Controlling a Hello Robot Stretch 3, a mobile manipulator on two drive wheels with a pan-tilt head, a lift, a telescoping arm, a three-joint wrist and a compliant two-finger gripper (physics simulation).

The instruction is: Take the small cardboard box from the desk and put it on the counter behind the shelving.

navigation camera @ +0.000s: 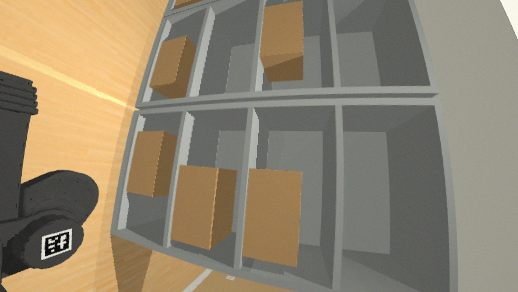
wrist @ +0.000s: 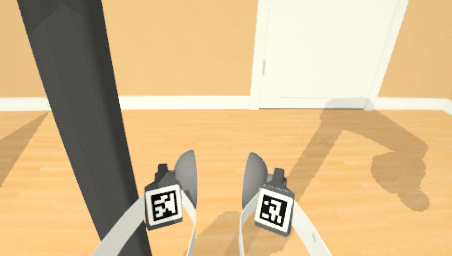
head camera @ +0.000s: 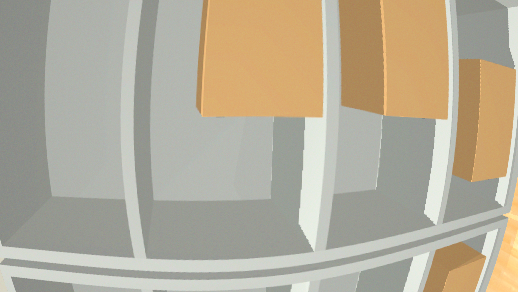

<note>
In view: my gripper [wrist: 221, 170], a white door [wrist: 299, 61] and a grey shelving unit [head camera: 117, 174].
The grey shelving unit also shows in the navigation camera view [navigation camera: 377, 199].
</note>
